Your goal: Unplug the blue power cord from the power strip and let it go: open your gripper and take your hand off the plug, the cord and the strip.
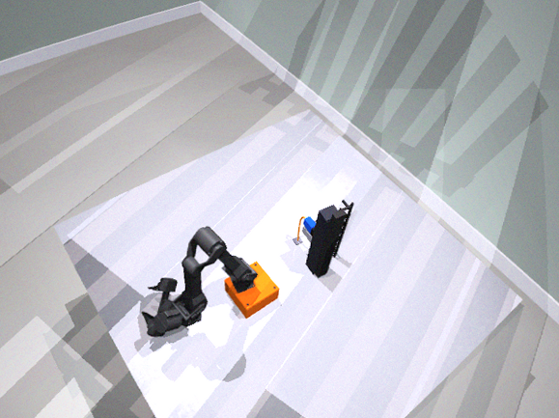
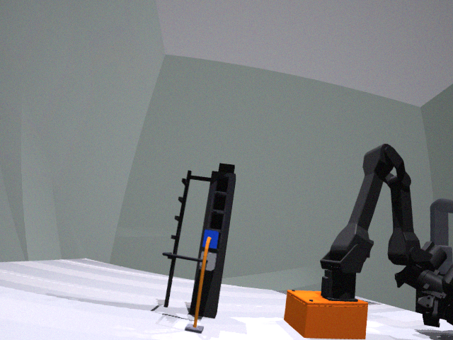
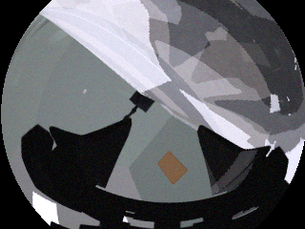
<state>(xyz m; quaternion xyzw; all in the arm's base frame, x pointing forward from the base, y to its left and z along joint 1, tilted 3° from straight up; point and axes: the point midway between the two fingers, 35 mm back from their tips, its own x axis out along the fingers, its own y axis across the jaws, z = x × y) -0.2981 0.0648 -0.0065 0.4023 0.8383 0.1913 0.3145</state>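
The plug lies 61 cm ahead of my gripper tip, 12 cm above it and 6 cm to the right of it.
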